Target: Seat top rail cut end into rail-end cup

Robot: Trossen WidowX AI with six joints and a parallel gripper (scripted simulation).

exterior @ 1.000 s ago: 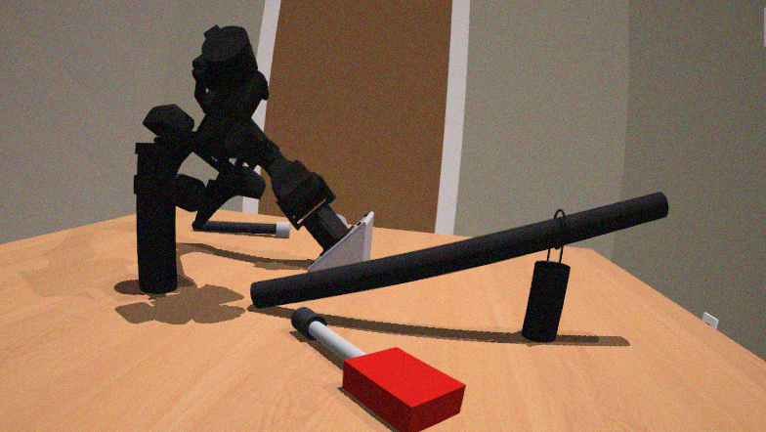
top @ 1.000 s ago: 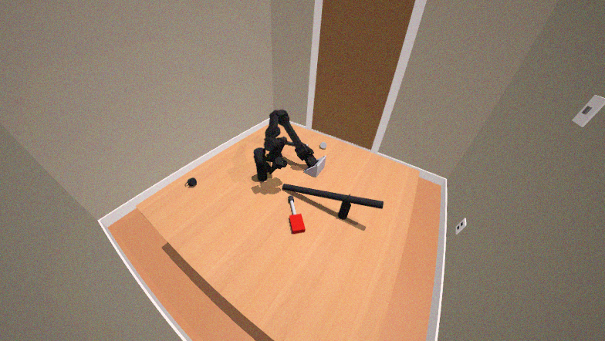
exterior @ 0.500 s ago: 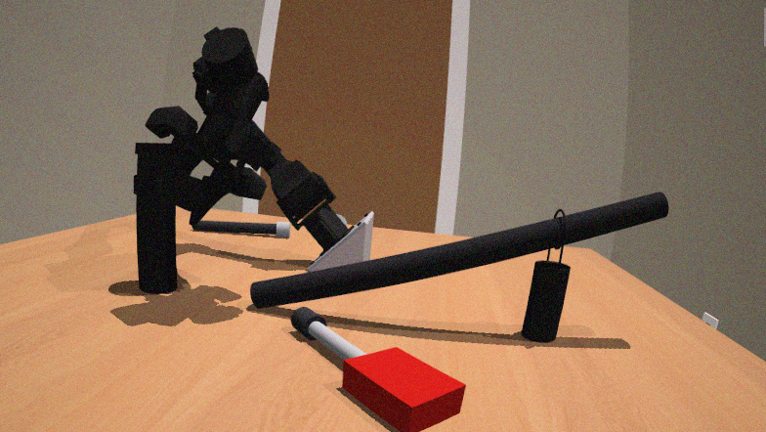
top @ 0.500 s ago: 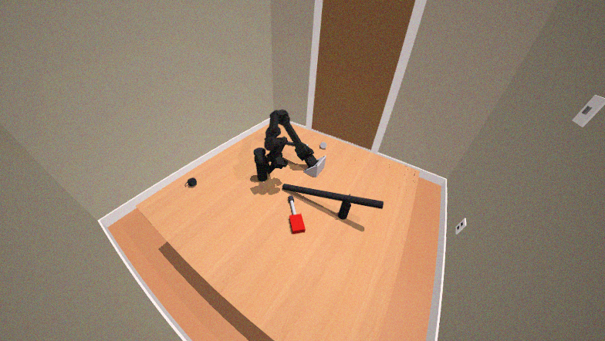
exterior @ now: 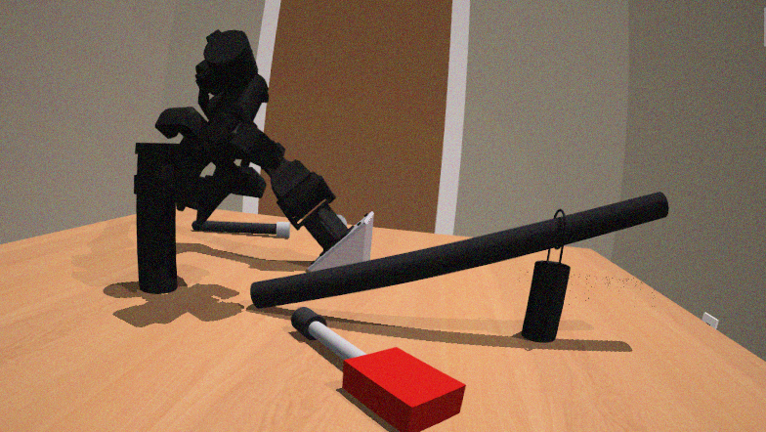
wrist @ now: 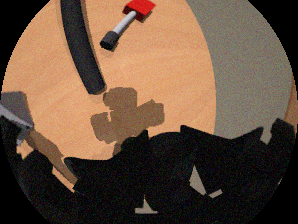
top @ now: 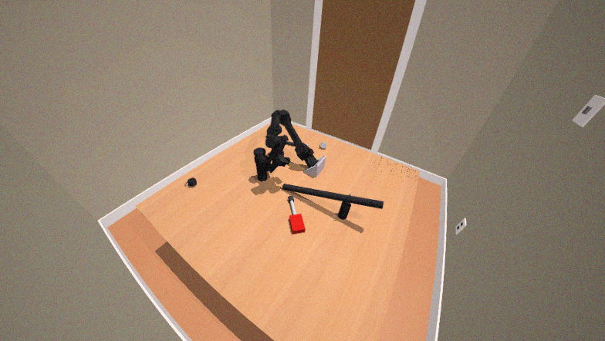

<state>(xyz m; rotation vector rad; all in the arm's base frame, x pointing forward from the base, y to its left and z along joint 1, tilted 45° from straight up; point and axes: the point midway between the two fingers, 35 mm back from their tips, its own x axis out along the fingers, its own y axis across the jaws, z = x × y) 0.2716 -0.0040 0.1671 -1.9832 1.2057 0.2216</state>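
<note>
Right now the red-headed mallet is 6 cm ahead of my gripper tip, 22 cm to the left of it and 10 cm below it. The rest, counted from my gripper tip: short black line post: 7 cm behind, 44 cm to the left, 1 cm below.
</note>
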